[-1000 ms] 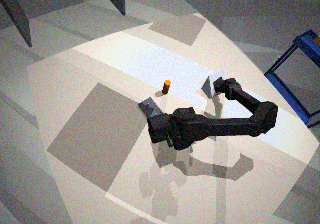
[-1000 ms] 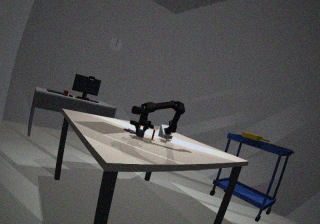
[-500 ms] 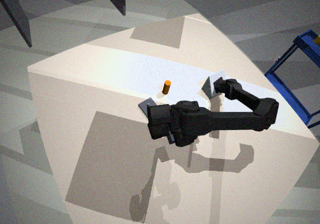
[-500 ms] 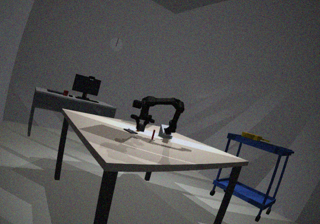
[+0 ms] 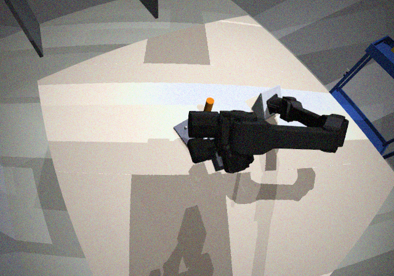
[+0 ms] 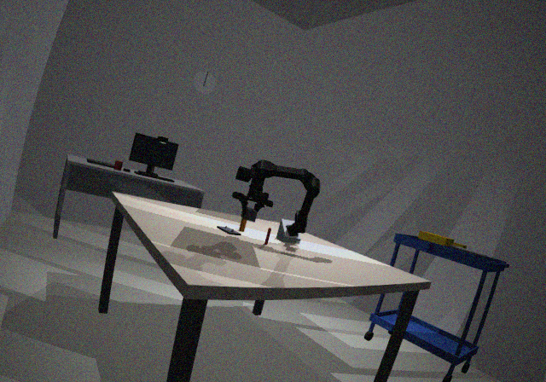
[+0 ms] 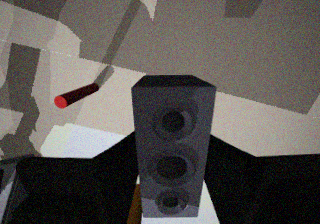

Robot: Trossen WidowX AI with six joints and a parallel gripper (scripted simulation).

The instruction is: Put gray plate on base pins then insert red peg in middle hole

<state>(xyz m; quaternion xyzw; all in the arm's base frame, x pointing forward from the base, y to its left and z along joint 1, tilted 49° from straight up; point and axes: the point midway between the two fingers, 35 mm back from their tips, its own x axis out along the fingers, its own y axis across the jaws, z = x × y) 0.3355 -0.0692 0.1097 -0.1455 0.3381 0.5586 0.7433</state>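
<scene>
Right now the base is 13 cm to the right of my gripper tip, 10 cm below it and 1 cm behind it. The rest, counted from my gripper tip: gray plate: 3 cm above; orange cylinder: 18 cm to the right, 13 cm behind, 7 cm below; red peg: 10 cm behind, 7 cm below, 6 cm to the left.
</scene>
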